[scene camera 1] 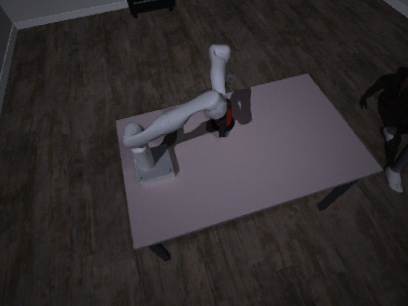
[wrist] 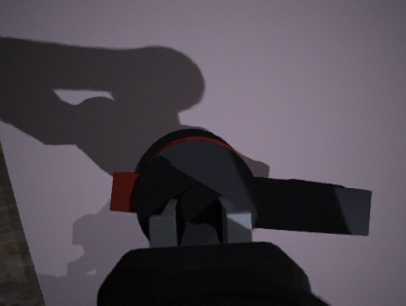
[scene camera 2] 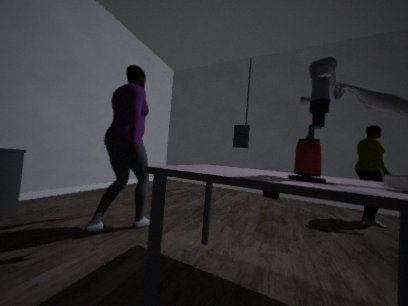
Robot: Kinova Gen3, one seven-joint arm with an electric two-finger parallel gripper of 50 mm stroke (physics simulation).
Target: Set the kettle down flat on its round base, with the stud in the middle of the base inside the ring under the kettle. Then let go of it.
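The kettle (scene camera 1: pixel 229 117) (scene camera 2: pixel 307 157) (wrist: pixel 205 157) has a red body, a dark lid, a red spout (wrist: pixel 123 192) and a long black handle (wrist: pixel 310 205). It looks upright. Its round black base (scene camera 2: pixel 300 177) (wrist: pixel 192 132) lies on the table directly under it. In scene camera 2 the kettle's bottom is at or very near the base; whether a thin gap is left cannot be told. In the wrist view a dark crescent of the base shows past the lid's upper left edge. The stud and ring are hidden. My gripper (scene camera 2: pixel 311 133) (wrist: pixel 198 213) is shut on the kettle's lid knob from above.
The table (scene camera 1: pixel 275 160) (scene camera 2: pixel 225 172) has its far edge behind the kettle in scene camera 1. The arm's mounting plate (scene camera 1: pixel 159 170) is on the table's left part. A person in purple (scene camera 2: pixel 129 117) and one in yellow-green (scene camera 2: pixel 371 154) stand away from the table.
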